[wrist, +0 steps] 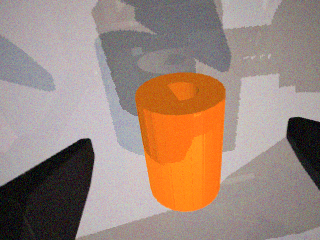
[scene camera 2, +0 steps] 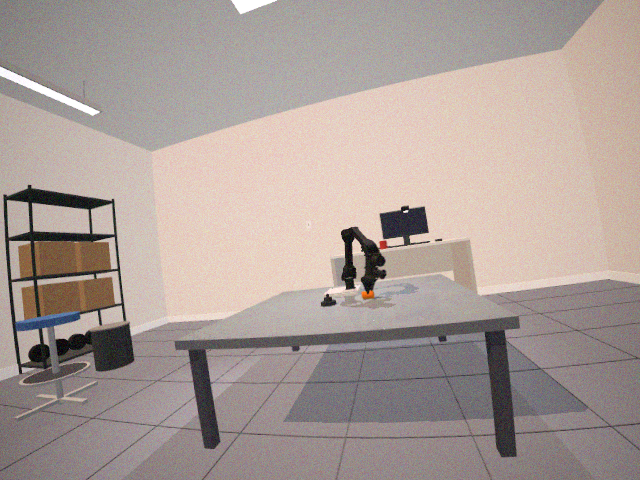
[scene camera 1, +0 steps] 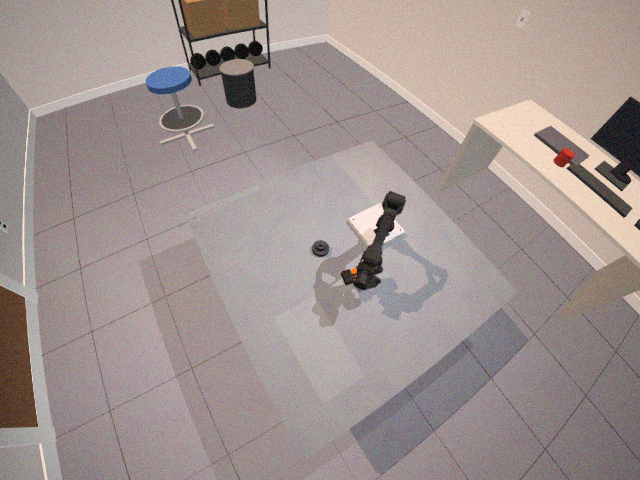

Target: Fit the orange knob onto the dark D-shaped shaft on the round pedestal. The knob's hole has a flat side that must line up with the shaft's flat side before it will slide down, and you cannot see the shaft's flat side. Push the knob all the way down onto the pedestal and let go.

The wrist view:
my gripper: 189, 137
orange knob: 181, 115
